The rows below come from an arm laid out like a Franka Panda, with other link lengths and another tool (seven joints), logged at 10 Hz.
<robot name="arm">
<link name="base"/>
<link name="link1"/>
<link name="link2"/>
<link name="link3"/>
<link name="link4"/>
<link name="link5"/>
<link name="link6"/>
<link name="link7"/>
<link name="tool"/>
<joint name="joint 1" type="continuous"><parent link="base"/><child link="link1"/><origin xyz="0 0 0.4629" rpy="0 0 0"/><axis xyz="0 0 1"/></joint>
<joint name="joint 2" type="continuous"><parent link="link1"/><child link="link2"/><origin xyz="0 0 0" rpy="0 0 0"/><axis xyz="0 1 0"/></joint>
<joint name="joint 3" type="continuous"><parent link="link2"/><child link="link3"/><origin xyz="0 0 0.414" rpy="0 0 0"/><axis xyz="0 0 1"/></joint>
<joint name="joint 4" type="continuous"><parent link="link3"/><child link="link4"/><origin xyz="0.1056 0 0" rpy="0 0 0"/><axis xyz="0 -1 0"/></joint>
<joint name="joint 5" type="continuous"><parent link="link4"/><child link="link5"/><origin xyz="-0.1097 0 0.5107" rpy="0 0 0"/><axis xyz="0 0 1"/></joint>
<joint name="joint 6" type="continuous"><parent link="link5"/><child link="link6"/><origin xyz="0 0 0" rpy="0 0 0"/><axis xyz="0 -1 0"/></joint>
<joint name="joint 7" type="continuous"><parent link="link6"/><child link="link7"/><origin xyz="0.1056 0 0" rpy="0 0 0"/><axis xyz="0 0 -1"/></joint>
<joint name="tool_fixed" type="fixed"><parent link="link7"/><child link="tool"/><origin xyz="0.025 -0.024 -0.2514" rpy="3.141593 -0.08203 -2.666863"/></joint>
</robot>
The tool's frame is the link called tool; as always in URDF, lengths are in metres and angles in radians. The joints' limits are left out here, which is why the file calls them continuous.
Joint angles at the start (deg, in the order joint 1, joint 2, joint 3, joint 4, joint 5, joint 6, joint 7):
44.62 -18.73 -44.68 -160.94 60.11 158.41 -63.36
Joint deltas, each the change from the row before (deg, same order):
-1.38 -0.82 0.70 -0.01 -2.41 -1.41 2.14
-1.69 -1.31 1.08 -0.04 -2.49 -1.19 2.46
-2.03 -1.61 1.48 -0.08 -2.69 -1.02 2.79
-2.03 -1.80 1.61 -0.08 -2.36 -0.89 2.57
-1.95 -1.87 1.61 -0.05 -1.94 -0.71 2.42
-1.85 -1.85 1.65 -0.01 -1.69 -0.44 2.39
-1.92 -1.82 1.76 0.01 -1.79 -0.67 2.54
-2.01 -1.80 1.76 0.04 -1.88 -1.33 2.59
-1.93 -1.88 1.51 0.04 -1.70 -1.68 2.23
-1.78 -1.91 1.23 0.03 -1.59 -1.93 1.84
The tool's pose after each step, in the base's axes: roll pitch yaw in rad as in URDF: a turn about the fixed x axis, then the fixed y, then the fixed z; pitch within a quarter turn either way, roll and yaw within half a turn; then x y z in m. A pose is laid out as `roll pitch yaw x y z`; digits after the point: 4 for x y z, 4 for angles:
2.8471 0.5280 -2.6001 0.5496 0.0285 0.2991
2.8312 0.5331 -2.6061 0.5503 0.0290 0.3093
2.8205 0.5396 -2.6125 0.5513 0.0288 0.3226
2.8139 0.5502 -2.6182 0.5525 0.0286 0.3380
2.8094 0.5636 -2.6277 0.5539 0.0276 0.3547
2.8094 0.5779 -2.6391 0.5557 0.0259 0.3723
2.8094 0.5895 -2.6489 0.5565 0.0247 0.3901
2.8037 0.5964 -2.6563 0.5551 0.0244 0.4070
2.7954 0.6035 -2.6616 0.5523 0.0239 0.4236
2.7868 0.6101 -2.6626 0.5481 0.0232 0.4391

